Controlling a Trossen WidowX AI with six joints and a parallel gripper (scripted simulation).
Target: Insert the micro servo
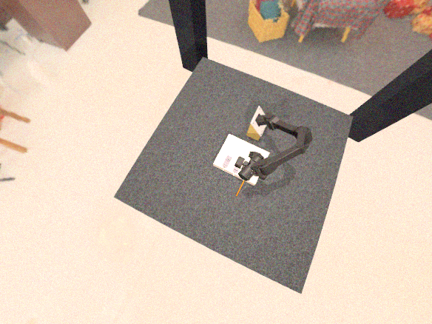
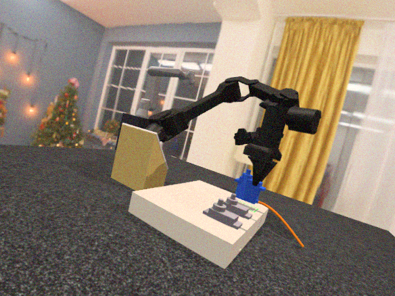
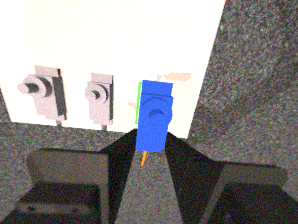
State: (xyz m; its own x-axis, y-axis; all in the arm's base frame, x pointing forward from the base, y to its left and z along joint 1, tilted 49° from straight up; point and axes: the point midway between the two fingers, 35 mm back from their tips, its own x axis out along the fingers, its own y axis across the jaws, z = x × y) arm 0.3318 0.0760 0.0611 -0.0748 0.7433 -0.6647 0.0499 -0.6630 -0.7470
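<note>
The white deck is 12 cm behind my gripper tip, 8 cm to the right of it and 9 cm below it.
</note>
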